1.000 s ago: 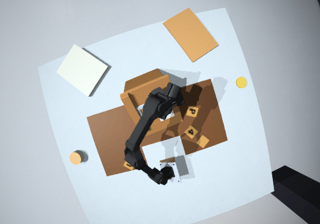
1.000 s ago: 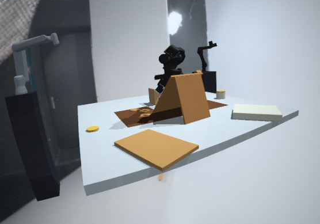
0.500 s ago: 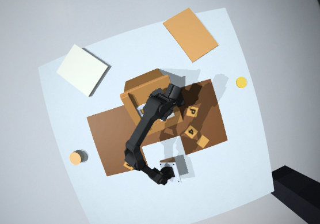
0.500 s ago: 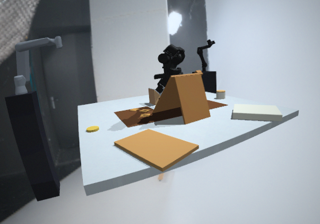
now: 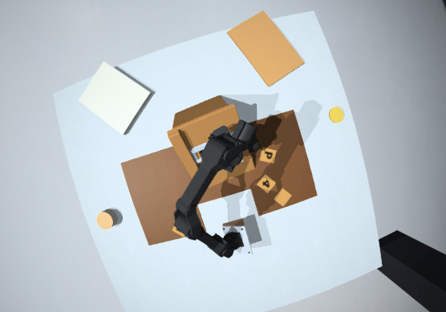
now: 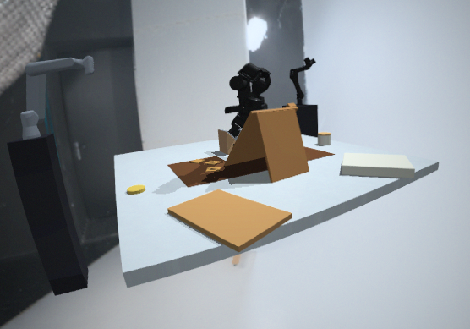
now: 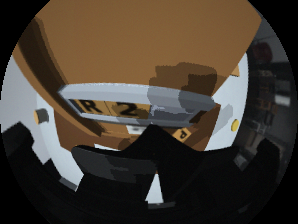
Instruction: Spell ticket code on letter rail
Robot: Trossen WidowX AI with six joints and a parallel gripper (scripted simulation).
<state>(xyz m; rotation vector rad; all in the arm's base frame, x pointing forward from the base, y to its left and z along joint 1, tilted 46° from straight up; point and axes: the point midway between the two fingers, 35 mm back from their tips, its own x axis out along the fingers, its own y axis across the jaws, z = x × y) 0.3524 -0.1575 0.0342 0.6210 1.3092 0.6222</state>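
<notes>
The white ticket is 9 cm below my gripper tip and 5 cm behind it. Round my gripper tip: brown mat (18 cm below, 16 cm behind, 8 cm to the left); then orange slab (35 cm ahead, 29 cm to the right, 17 cm below); then cream slab (40 cm to the left, 36 cm ahead, 16 cm below).
</notes>
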